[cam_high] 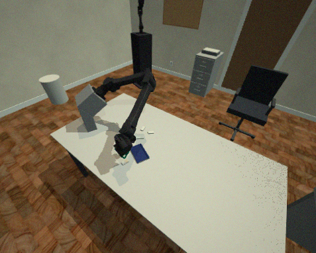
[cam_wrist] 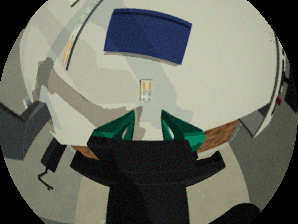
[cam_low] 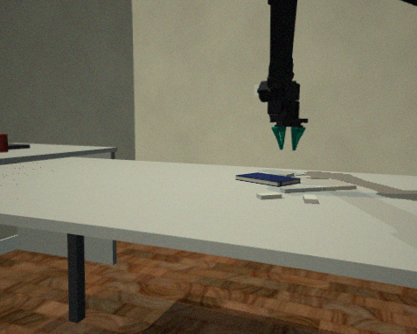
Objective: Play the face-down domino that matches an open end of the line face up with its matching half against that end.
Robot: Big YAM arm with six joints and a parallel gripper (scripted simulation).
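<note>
Right now the white domino is 90 mm below my hand and 10 mm to the left of it. Round my hand: book (130 mm to the left, 90 mm below, 10 mm behind).
</note>
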